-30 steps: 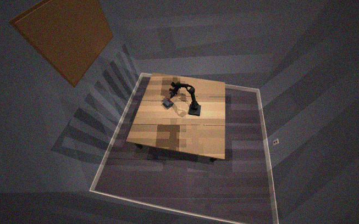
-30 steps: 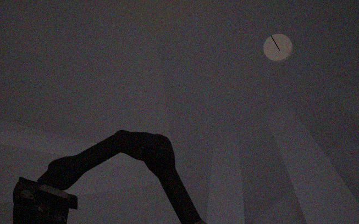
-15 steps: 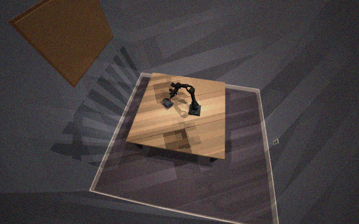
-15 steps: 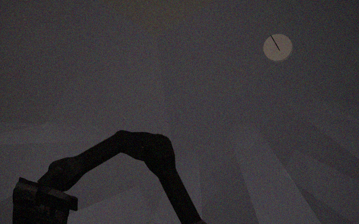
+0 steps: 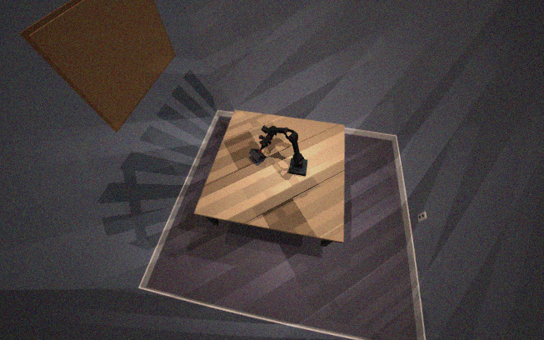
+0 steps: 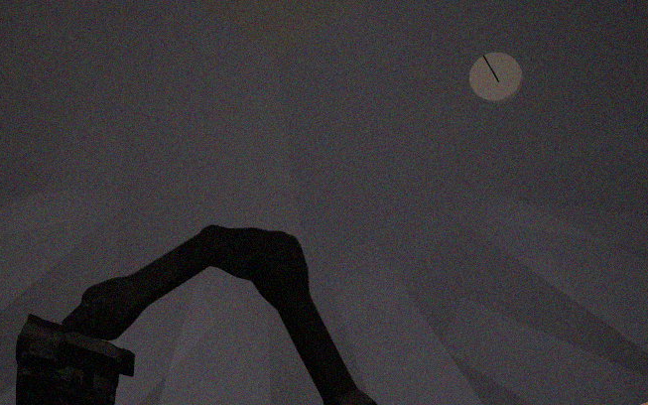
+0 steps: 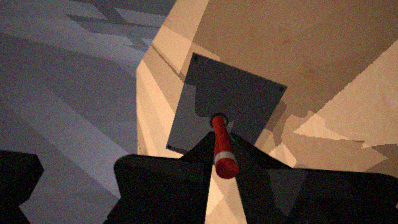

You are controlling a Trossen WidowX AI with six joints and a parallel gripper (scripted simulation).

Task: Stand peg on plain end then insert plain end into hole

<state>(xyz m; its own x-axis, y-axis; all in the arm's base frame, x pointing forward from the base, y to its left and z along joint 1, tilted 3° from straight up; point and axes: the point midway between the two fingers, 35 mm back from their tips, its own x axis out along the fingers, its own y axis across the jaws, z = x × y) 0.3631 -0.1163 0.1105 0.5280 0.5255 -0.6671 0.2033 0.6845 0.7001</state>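
The grey sloped panel lies 50 mm below my gripper tip, 30 mm to the left of it and 30 mm ahead of it. Also, from my gripper tip: red peg: 10 mm to the right, 10 mm behind, 10 mm above.
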